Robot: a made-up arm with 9 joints. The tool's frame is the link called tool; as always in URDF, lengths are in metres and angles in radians. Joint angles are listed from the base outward.
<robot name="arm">
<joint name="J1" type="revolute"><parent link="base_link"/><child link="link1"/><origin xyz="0 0 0.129" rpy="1.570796 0 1.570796"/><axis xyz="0 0 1"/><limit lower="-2.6" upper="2.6"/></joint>
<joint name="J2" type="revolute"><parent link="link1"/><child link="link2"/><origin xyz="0.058 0.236 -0.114" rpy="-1.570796 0 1.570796"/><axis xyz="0 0 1"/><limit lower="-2.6" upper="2.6"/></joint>
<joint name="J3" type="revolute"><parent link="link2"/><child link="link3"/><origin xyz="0.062 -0.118 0.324" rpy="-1.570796 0 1.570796"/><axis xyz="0 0 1"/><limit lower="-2.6" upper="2.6"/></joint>
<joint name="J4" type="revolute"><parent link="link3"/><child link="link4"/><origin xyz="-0.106 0.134 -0.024" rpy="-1.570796 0 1.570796"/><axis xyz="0 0 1"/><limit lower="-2.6" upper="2.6"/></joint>
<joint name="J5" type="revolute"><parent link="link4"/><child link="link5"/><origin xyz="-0.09 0.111 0.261" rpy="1.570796 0 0"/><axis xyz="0 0 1"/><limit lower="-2.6" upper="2.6"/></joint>
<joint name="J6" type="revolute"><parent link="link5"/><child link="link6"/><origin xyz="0.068 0.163 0.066" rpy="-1.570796 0 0"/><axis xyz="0 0 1"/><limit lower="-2.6" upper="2.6"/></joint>
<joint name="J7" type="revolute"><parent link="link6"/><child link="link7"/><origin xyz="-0.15 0.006 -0.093" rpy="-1.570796 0 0"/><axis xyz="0 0 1"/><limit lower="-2.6" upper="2.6"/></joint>
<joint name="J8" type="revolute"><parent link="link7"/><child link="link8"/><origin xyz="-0.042 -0.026 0.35" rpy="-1.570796 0 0"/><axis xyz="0 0 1"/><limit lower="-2.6" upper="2.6"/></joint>
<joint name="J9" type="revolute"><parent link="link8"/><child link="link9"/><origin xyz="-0.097 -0.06 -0.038" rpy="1.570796 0 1.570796"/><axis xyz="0 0 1"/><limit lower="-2.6" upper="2.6"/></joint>
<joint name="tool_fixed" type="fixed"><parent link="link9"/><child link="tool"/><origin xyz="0.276 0.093 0.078" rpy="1.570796 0 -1.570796"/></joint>
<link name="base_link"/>
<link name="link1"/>
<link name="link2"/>
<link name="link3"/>
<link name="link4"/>
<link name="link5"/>
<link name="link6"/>
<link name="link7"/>
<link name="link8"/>
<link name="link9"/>
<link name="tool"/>
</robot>
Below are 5 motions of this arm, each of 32 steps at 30 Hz.
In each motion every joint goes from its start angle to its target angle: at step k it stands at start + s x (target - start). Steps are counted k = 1, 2, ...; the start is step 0. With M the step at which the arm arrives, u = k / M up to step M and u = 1 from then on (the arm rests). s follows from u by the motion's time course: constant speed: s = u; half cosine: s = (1 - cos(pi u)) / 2; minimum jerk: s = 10 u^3 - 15 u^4 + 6 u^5.
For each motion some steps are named. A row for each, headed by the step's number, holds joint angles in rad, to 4 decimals.
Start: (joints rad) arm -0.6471 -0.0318 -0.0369 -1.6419 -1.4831 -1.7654 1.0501 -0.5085 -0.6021
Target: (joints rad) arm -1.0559 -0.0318 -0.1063 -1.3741 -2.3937 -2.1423 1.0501 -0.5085 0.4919
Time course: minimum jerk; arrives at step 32
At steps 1, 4, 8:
1: -0.6472 -0.0318 -0.0369 -1.6418 -1.4834 -1.7655 1.0501 -0.5085 -0.6018
4: -0.6537 -0.0318 -0.0380 -1.6376 -1.4977 -1.7715 1.0501 -0.5085 -0.5845
8: -0.6894 -0.0318 -0.0441 -1.6142 -1.5774 -1.8044 1.0501 -0.5085 -0.4889

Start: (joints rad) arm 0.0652 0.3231 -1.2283 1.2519 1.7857 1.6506 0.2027 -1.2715 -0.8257
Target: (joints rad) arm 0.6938 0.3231 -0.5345 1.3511 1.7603 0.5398 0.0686 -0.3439 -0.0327
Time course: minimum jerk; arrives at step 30
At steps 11, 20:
11: 0.2296 0.3231 -1.0468 1.2779 1.7791 1.3600 0.1676 -1.0288 -0.6183
20: 0.5619 0.3231 -0.6801 1.3303 1.7656 0.7729 0.0967 -0.5386 -0.1991

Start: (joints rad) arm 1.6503 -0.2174 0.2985 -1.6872 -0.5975 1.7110 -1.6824 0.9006 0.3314
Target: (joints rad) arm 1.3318 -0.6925 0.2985 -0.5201 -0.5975 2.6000 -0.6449 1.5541 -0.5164
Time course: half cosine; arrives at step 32
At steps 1, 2, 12, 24, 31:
1: 1.6495 -0.2185 0.2985 -1.6844 -0.5975 1.7131 -1.6799 0.9022 0.3294
2: 1.6472 -0.2220 0.2985 -1.6760 -0.5975 1.7195 -1.6724 0.9069 0.3233
12: 1.5520 -0.3640 0.2985 -1.3270 -0.5975 1.9854 -1.3622 1.1023 0.0697
24: 1.3784 -0.6229 0.2985 -0.6910 -0.5975 2.4698 -0.7968 1.4584 -0.3922
31: 1.3326 -0.6914 0.2985 -0.5229 -0.5975 2.5979 -0.6474 1.5525 -0.5144

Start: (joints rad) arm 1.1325 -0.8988 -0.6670 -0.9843 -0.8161 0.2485 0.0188 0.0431 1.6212
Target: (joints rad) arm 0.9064 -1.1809 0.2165 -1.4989 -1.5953 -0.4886 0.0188 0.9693 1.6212
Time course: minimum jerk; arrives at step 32
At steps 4, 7, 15, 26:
4: 1.1289 -0.9033 -0.6528 -0.9926 -0.8286 0.2367 0.0188 0.0580 1.6212
7: 1.1159 -0.9195 -0.6022 -1.0220 -0.8732 0.1944 0.0188 0.1110 1.6212
15: 1.0327 -1.0234 -0.2769 -1.2115 -1.1602 -0.0770 0.0188 0.4521 1.6212
26: 0.9174 -1.1671 0.1734 -1.4738 -1.5573 -0.4527 0.0188 0.9241 1.6212

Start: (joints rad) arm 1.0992 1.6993 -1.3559 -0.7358 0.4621 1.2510 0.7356 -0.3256 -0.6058
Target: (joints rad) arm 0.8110 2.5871 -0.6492 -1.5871 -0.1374 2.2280 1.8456 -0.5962 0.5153
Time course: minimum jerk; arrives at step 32
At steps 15, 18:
15: 0.9719 2.0913 -1.0439 -1.1117 0.1974 1.6824 1.2257 -0.4451 -0.1108
18: 0.9217 2.2462 -0.9206 -1.2602 0.0928 1.8528 1.4193 -0.4923 0.0848

